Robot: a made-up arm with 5 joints.
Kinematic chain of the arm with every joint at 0, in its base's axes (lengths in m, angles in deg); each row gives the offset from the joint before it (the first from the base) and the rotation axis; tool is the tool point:
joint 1: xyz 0 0 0.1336 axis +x
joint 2: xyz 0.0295 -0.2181 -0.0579 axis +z
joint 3: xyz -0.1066 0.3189 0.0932 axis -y
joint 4: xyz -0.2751 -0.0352 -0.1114 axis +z
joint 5: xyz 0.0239 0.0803 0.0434 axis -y
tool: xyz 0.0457 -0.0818 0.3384
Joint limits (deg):
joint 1: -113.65..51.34
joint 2: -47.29..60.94
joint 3: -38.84..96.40
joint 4: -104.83..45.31
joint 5: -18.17..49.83
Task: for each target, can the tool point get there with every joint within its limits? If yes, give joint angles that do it. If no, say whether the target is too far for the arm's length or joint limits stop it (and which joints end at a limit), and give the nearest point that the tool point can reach.
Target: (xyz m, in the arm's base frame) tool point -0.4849 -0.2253 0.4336
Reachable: yes | joints 4.56 33.95 -3.05 -21.40 20.70
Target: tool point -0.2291 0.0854 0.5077
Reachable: yes | joints 14.75 -21.00 -7.18 7.97 18.16
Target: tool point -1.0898 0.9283 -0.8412
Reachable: no: too far | nearest point -0.4555 0.1992 -0.2847 | short by 1.115 m
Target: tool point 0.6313 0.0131 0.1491
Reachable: no: joint limits stop it (at a limit: joint 2, joint 3, joint 5) | nearest point 0.2636 0.1985 0.3685 | short by 0.467 m
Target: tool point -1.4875 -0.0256 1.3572
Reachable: no: too far | nearest point -0.5897 -0.0118 0.6988 | short by 1.113 m
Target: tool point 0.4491 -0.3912 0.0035
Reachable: no: joint limits stop it (at a limit: joint 1, joint 2, joint 3, joint 5) | nearest point 0.2127 -0.3914 -0.0215 | short by 0.238 m
